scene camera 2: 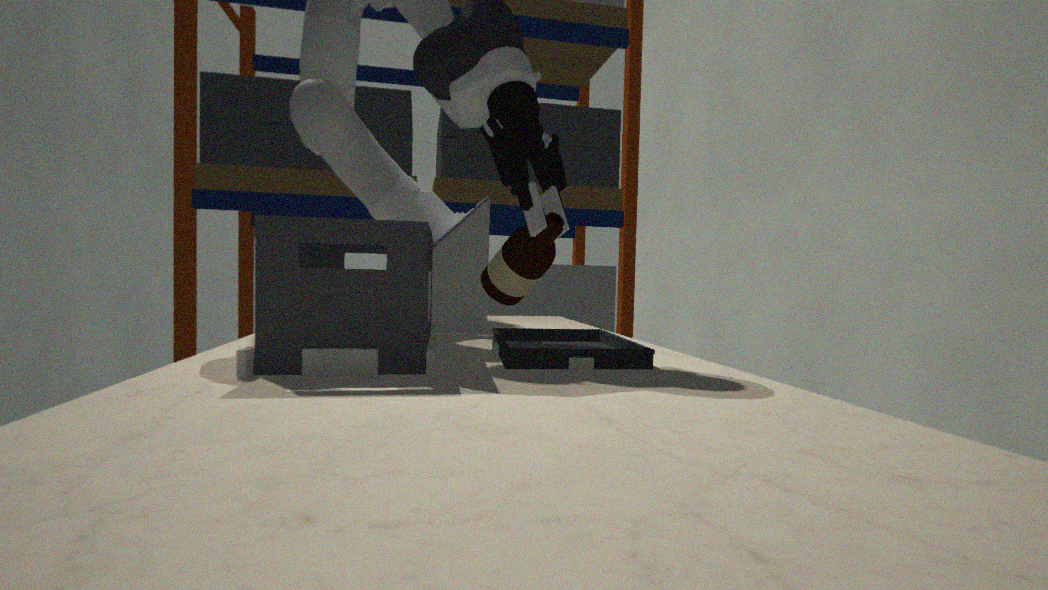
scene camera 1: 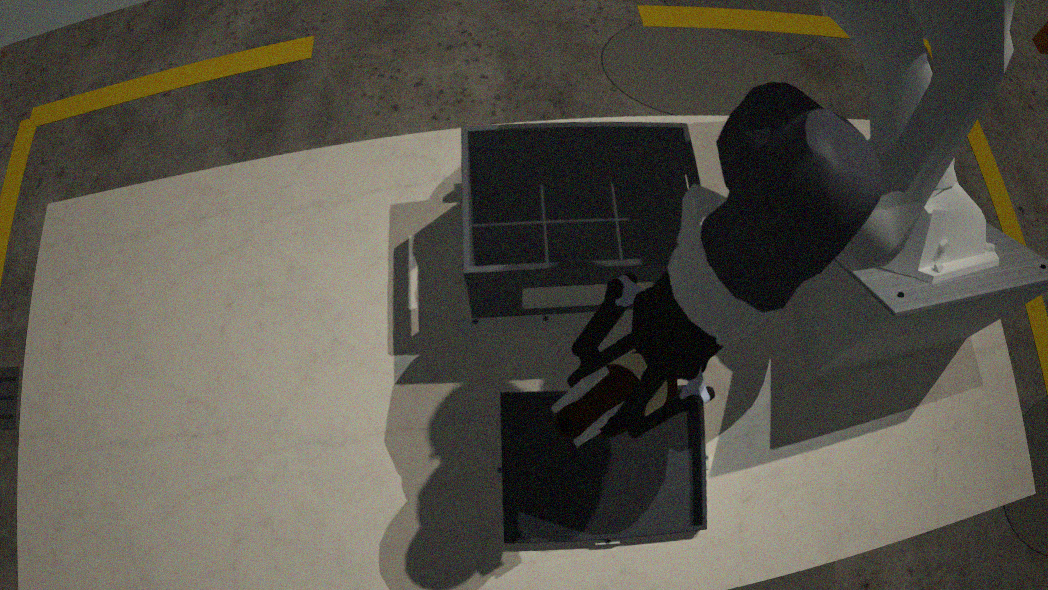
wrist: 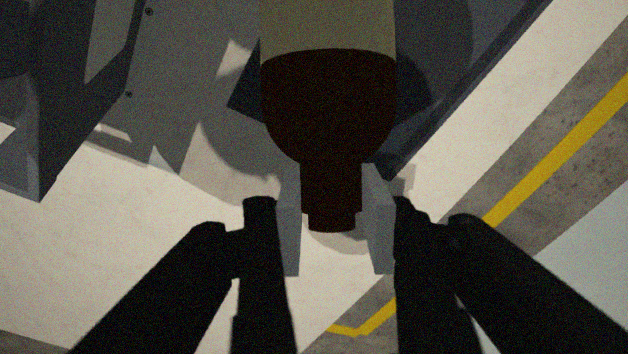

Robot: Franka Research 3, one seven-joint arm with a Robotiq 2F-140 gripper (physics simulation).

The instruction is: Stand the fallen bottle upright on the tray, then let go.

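Note:
The brown bottle with a cream label (scene camera 1: 616, 388) (scene camera 2: 529, 251) (wrist: 329, 105) is held in the air, tilted. In scene camera 2 its neck points up and to the right, and its base points down and to the left. My gripper (scene camera 1: 586, 410) (scene camera 2: 548, 222) (wrist: 330, 189) is shut on the bottle's neck, with a pale pad on each side. The dark shallow tray (scene camera 1: 698, 469) (scene camera 2: 542, 357) lies on the table below, with a gap between it and the bottle. In scene camera 1 the gripper hides part of the bottle.
A tall dark crate with dividers (scene camera 1: 498, 293) (scene camera 2: 278, 307) (wrist: 65, 100) stands beside the tray, left of it in scene camera 2. The robot's base plate (scene camera 1: 880, 289) is at the right of scene camera 1. A shelf rack (scene camera 2: 185, 183) stands behind the table.

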